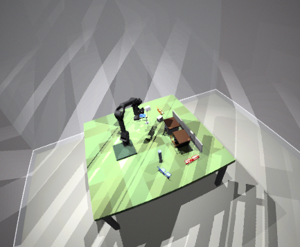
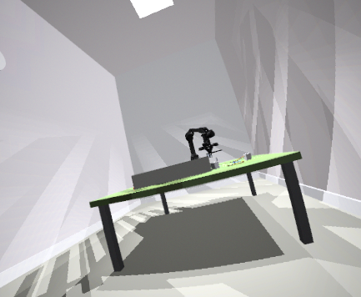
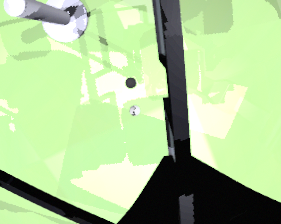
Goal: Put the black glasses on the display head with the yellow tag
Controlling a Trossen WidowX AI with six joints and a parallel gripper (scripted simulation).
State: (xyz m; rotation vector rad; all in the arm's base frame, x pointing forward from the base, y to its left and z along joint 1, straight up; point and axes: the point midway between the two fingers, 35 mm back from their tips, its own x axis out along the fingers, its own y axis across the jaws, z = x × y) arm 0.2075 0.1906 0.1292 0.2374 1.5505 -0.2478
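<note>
My gripper tip is 10 cm short of the pale round disc, 9 cm above it and 4 cm to the right of it. Also, from my gripper tip: blue item 20 cm to the left, 11 cm below, 9 cm ahead; grey wall panel 41 cm ahead, 31 cm to the right, 6 cm below.
</note>
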